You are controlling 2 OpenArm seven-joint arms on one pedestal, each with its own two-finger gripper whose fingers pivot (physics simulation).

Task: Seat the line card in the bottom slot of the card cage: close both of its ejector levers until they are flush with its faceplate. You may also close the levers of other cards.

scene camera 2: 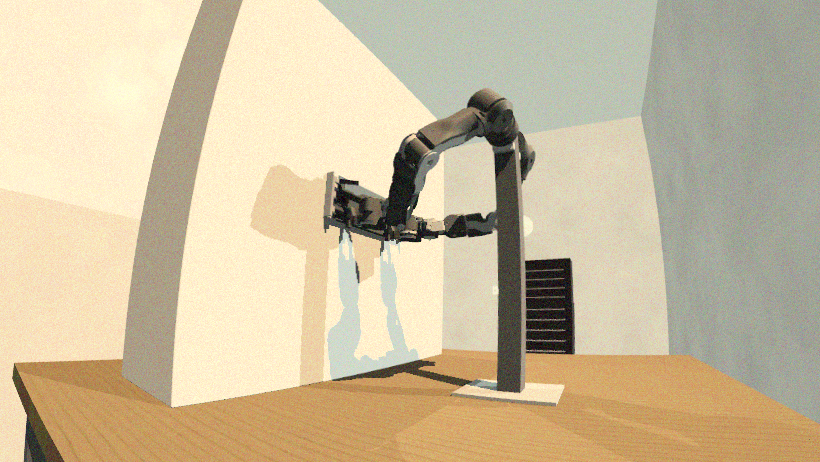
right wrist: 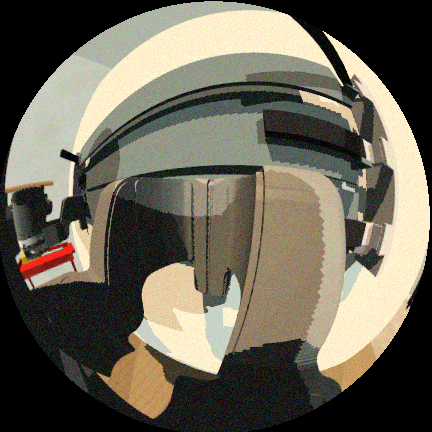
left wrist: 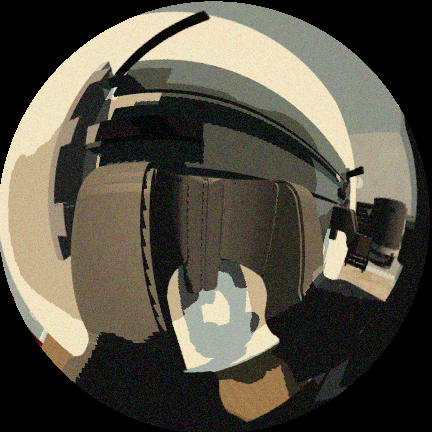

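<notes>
The card cage (scene camera 2: 329,195) (left wrist: 71,132) (right wrist: 390,195) is mounted on the pale upright panel. A black ejector lever (left wrist: 160,40) (right wrist: 327,52) slants outward at one end of an upper faceplate, and a short black lever (left wrist: 355,172) (right wrist: 69,155) sticks out at the far end. A dark bar (left wrist: 150,127) (right wrist: 312,129) lies along a faceplate just above the fingers. My left gripper (left wrist: 202,285) and my right gripper (right wrist: 208,285) are shut and empty, close in front of the cage's lower part. They hide much of it. I cannot make out the bottom card's levers.
The pale panel (scene camera 2: 241,298) stands behind the cage on a wooden table top (scene camera 2: 286,424). The robot's pedestal (scene camera 2: 509,275) stands in front of it. A black slatted unit (scene camera 2: 549,304) is in the background. A red stand (right wrist: 50,261) shows at the right wrist view's left.
</notes>
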